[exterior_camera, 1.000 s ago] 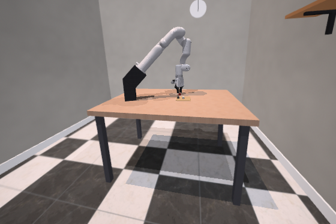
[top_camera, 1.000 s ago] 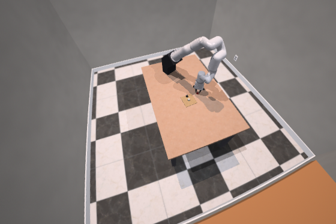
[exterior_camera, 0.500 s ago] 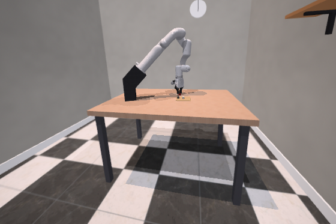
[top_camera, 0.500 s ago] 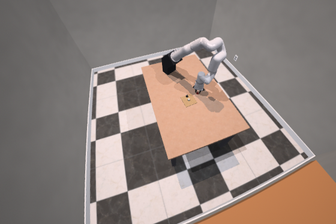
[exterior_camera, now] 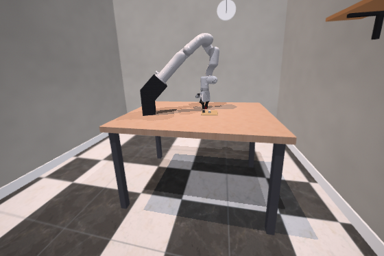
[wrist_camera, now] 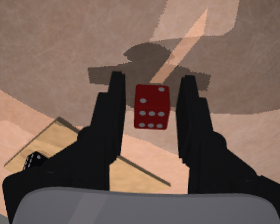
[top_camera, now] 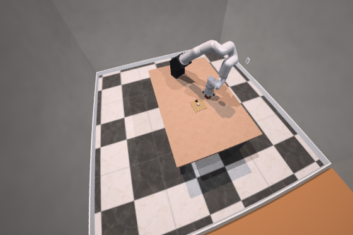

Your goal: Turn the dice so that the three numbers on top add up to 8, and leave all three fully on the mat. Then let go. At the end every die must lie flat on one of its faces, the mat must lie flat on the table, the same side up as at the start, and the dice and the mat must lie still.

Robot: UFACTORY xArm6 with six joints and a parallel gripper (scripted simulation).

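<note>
My hand is 10 mm short of the red die and 10 mm above it. The rest, counted from my hand: white die 90 mm ahead, 120 mm to the right, 10 mm below; then tan mat 90 mm ahead, 120 mm to the right, 20 mm below.
</note>
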